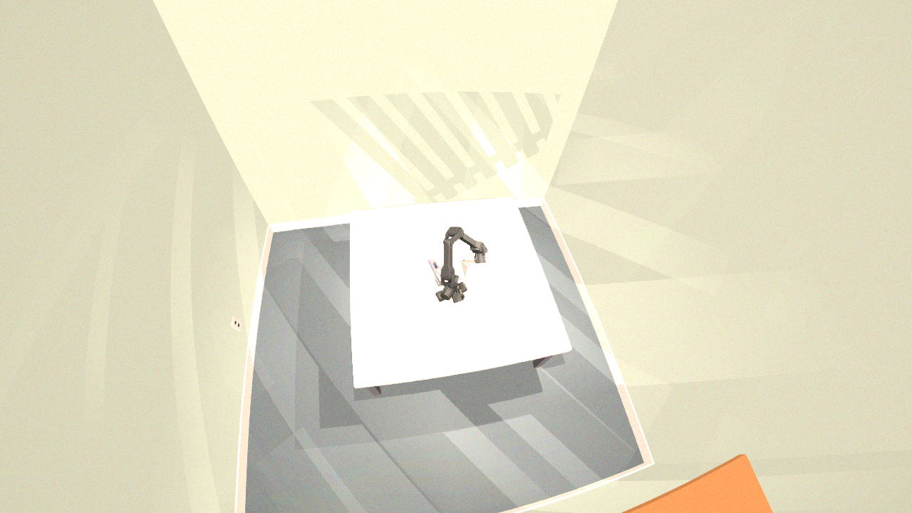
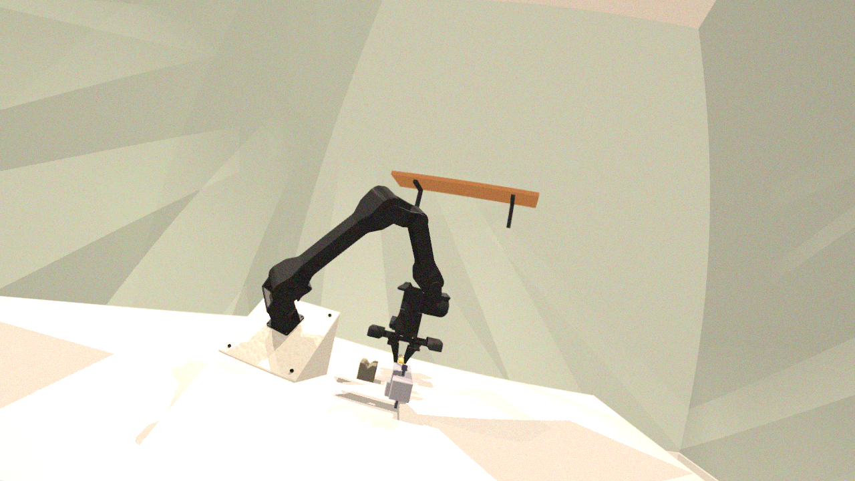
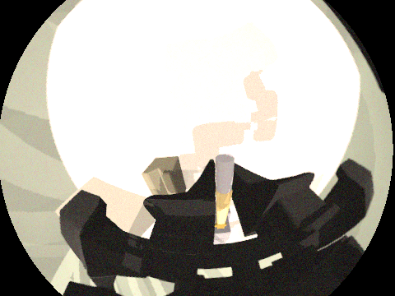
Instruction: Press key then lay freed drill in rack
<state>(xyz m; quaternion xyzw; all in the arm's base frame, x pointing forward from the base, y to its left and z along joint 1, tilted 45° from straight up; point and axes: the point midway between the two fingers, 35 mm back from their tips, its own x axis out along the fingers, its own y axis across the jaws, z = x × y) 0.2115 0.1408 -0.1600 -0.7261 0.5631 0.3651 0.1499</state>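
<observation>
My gripper tip is now 4 cm to the left of the drill, 3 cm below it and 1 cm short of it. From my gripper tip the other things lie so: light grey box: 19 cm to the right, 7 cm ahead, 1 cm above; rack: 6 cm to the right, 5 cm behind, 1 cm below; small dark key: 21 cm to the right, 8 cm ahead, 2 cm above.
</observation>
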